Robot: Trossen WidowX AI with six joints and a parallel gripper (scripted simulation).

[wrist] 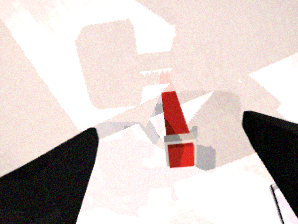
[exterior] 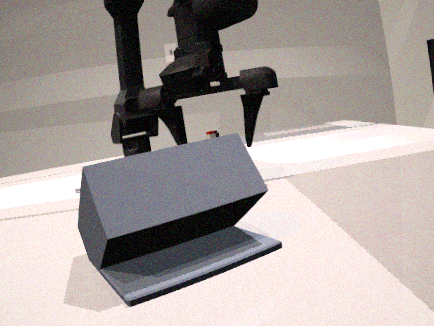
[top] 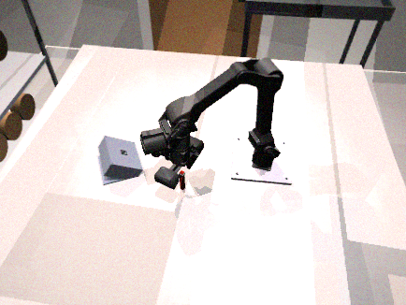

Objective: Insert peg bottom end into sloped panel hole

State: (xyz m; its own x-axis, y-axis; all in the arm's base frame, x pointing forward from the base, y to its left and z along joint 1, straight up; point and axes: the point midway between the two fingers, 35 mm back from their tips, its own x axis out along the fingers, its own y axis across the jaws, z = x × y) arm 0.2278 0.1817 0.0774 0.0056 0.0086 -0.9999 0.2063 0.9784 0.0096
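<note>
Right now my gripper tip is right at the red square peg. From my gripper tip the other things lie so: grey sloped panel (220 mm ahead, 30 mm to the right, 20 mm below); thin base plate (240 mm ahead, 20 mm to the right, 50 mm below).
</note>
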